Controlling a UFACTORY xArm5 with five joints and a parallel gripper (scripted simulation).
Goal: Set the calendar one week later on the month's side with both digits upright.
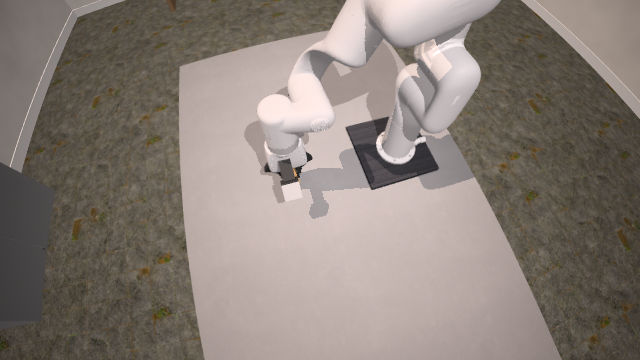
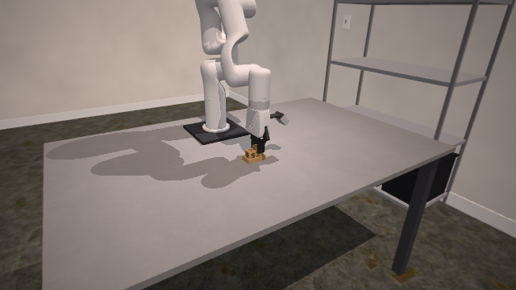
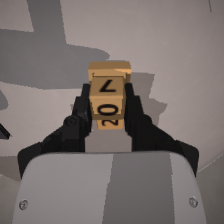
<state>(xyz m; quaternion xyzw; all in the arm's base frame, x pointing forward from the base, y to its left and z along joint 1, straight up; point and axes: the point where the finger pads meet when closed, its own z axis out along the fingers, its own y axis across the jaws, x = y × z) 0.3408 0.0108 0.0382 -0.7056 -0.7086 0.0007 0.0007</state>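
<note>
My gripper is now 2 cm to the left of the wooden calendar tray and 4 cm above it.
</note>
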